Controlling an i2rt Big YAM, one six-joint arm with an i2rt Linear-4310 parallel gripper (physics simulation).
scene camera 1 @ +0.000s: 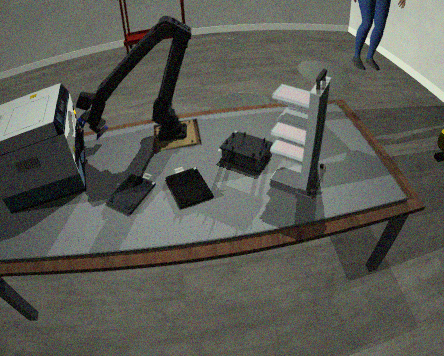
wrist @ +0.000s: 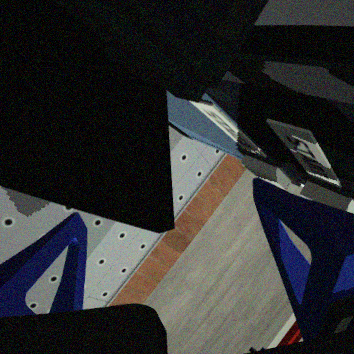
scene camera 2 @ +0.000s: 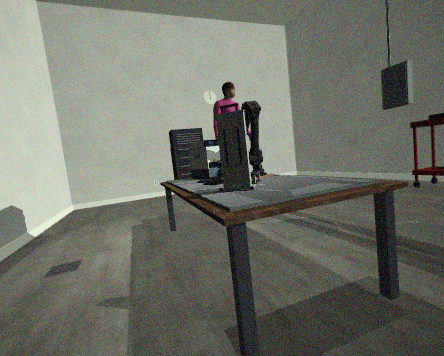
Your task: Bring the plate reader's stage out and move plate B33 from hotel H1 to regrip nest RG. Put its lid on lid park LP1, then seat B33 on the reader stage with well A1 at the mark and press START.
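Frame: origin at the arm's base, x ahead, y left, z up, level; millimetres.
Seen in the pictures: gripper, between the fingertips: (scene camera 1: 89, 133); arm's base, origin of its link: (scene camera 1: 173, 133).
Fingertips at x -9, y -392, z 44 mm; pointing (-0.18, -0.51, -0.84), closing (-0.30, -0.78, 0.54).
Observation:
Pixels of each thing's top centre, then the offset from my fingertips to it. "spot": a spot on its surface instead.
- plate reader, centre of its top: (scene camera 1: 22, 112) (scene camera 2: 212, 141) dx +208, dy -172, dz +282 mm
- large black shape, a spot on its surface: (wrist: 85, 140) spot: dx +89, dy +9, dz +71 mm
- pinned black fixture, centre of its top: (scene camera 1: 246, 141) (scene camera 2: 247, 170) dx +197, dy +684, dz +27 mm
- wooden rim, a spot on its surface: (scene camera 1: 210, 250) spot: dx +604, dy +531, dz -62 mm
The plate reader (scene camera 1: 35, 155) (scene camera 2: 187, 152) stands at the table's left end in the first scene view. My gripper (scene camera 1: 92, 128) (wrist: 165, 204) is open and empty, in the air close to the reader's front. In the wrist view a large black shape (wrist: 85, 140), apparently the reader's stage, juts out in front of the reader. Two buttons (wrist: 260, 167) (wrist: 325, 195) sit below labels that are hard to read. The hotel (scene camera 1: 315, 140) (scene camera 2: 234, 150) holds pale plates (scene camera 1: 294, 94) (scene camera 1: 288, 132) (scene camera 1: 287, 149); which is B33 cannot be told. A pinned black fixture (scene camera 1: 245, 151) and two flat dark fixtures (scene camera 1: 131, 194) (scene camera 1: 189, 188) have no readable names.
The arm's base plate (scene camera 1: 194, 132) is at the table's back edge. The hotel tower rises at the other end from the reader. A wooden rim (scene camera 1: 210, 250) edges the table. A person (scene camera 1: 370, 30) (scene camera 2: 227, 107) and a red cart (scene camera 1: 137, 37) (scene camera 2: 425, 171) are beyond the table.

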